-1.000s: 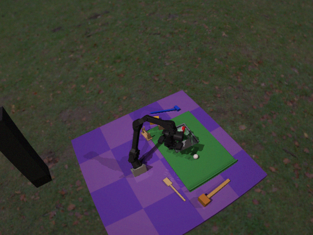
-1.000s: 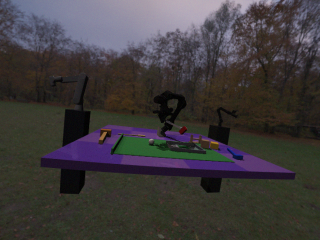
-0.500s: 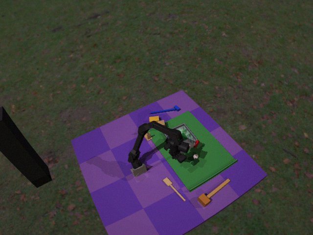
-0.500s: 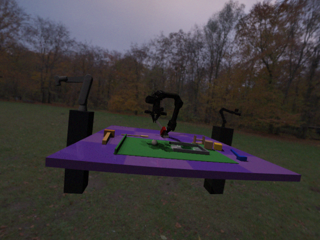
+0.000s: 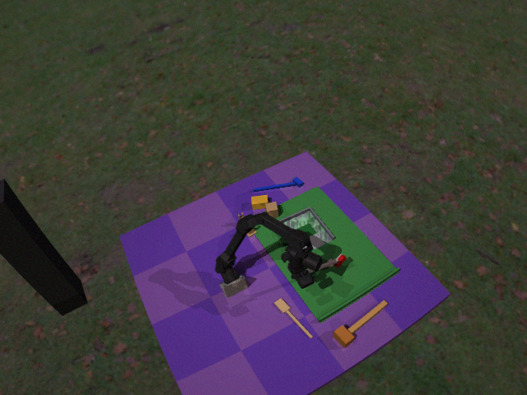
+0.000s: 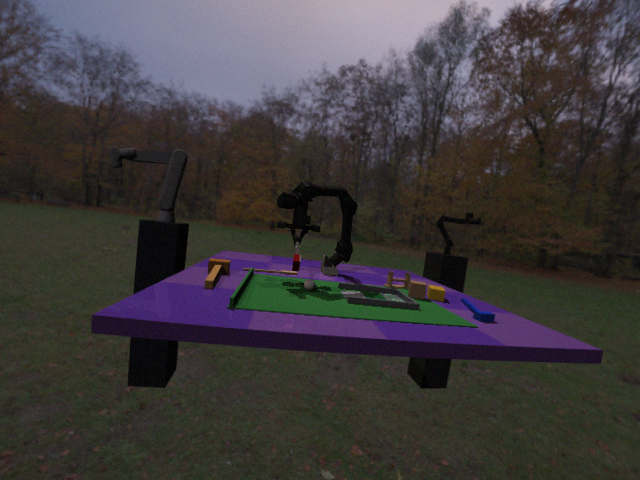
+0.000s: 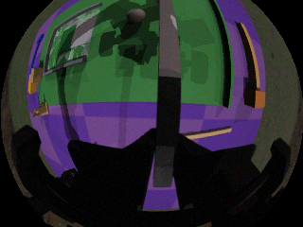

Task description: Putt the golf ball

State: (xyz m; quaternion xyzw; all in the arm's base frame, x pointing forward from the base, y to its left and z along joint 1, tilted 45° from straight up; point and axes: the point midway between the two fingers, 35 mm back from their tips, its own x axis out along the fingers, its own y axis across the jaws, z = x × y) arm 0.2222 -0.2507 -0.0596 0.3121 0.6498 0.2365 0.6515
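My gripper tip is 9 cm past the wooden spatula, 7 cm to the left of it and 14 cm above it. From my gripper tip the other things lie so: white golf ball 22 cm ahead, 4 cm to the left, 12 cm below; then green mat 25 cm ahead, 17 cm to the left, 14 cm below; then red putter 12 cm ahead, 1 cm to the right, 1 cm below.
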